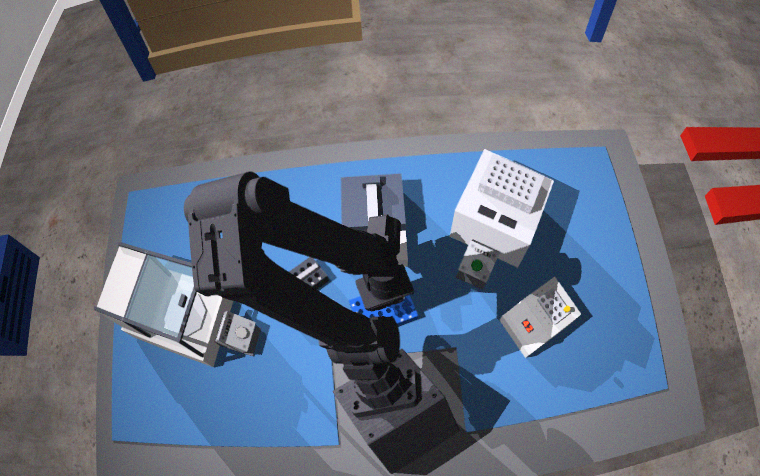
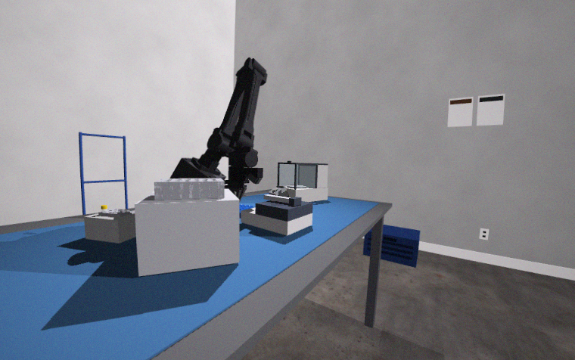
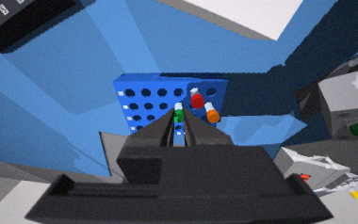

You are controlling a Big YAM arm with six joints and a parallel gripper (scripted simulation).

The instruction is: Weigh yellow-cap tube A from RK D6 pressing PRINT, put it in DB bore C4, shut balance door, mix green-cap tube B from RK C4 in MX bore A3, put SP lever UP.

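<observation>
Right now my hand is 30 mm above the blue rack, 10 mm to the right of it and 10 mm past it. Also, from my hand: magnet block: 200 mm to the left, 50 mm ahead, 30 mm below; spectrophotometer lever: 200 mm ahead, 40 mm above, 20 mm to the left; green start key: 200 mm to the right, 60 mm ahead, 20 mm above.
</observation>
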